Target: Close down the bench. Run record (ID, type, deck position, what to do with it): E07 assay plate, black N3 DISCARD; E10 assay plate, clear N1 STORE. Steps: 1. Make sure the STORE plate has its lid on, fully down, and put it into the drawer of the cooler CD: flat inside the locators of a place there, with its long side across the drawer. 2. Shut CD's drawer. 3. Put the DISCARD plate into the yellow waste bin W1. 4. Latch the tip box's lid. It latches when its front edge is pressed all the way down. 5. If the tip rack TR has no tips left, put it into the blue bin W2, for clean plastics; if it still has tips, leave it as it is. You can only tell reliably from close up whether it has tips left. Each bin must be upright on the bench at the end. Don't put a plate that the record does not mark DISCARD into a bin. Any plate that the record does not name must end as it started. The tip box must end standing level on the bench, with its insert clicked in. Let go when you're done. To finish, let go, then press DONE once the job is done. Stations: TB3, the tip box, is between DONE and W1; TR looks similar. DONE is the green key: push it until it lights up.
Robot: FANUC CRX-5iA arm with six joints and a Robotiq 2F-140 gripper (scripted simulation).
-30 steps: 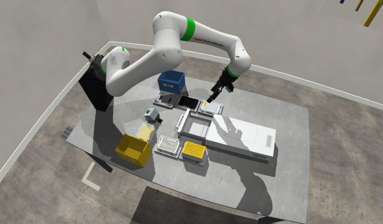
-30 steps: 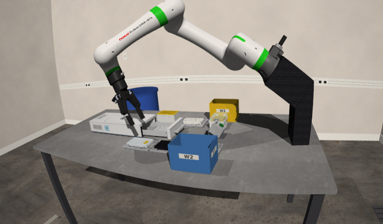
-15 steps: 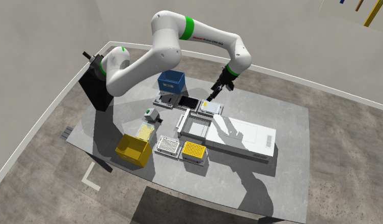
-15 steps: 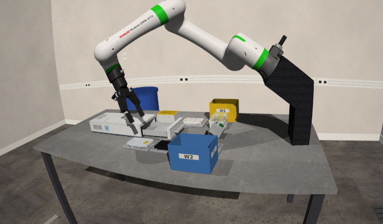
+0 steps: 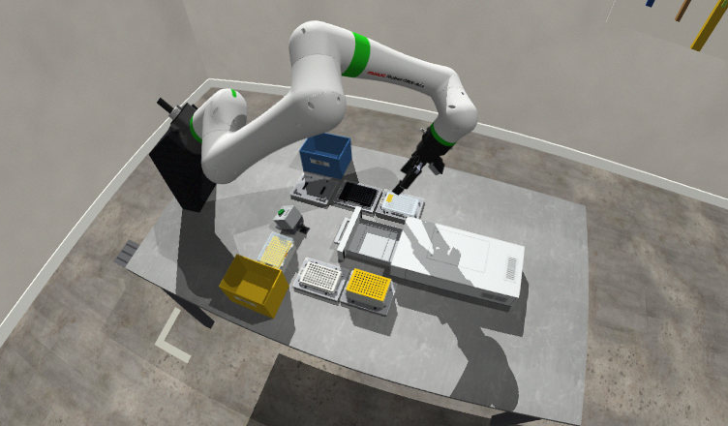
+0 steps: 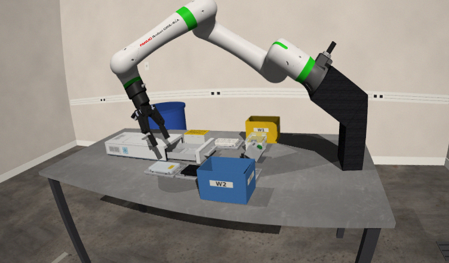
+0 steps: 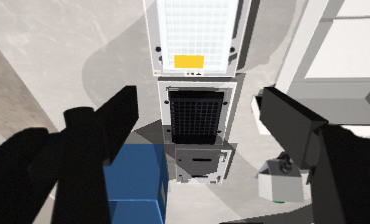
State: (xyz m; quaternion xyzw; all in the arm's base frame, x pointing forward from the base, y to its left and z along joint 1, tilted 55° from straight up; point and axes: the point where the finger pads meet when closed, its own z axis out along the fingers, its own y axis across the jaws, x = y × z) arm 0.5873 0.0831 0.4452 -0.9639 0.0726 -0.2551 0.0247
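The clear lid lies 140 mm below my hand. From my hand the other things lie so: clear plate (150 mm below); cooler drawer (50 mm behind, 190 mm to the right, 130 mm below); black assay plate (170 mm behind, 30 mm to the left, 140 mm below).
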